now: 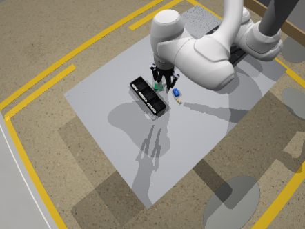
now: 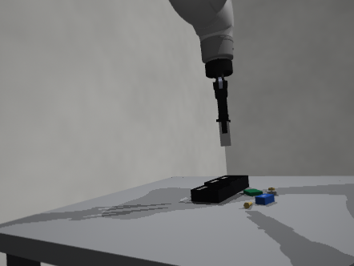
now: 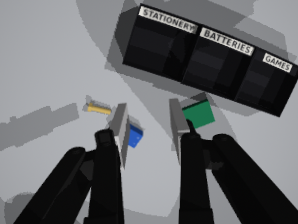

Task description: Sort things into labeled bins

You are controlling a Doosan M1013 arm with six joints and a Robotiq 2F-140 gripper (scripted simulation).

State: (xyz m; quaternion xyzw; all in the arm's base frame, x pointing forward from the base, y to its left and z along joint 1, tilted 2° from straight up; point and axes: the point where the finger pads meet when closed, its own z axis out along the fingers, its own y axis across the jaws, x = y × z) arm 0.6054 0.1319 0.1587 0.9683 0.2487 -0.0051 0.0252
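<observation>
The blue battery is 10 cm behind my hand, 1 cm to the right of it and 17 cm below it. From my hand the other things lie so: black bin tray (6 cm ahead, 8 cm to the right, 16 cm below); then flat green board (3 cm behind, 10 cm to the right, 17 cm below); then brass screw (8 cm behind, 6 cm to the left, 17 cm below).
</observation>
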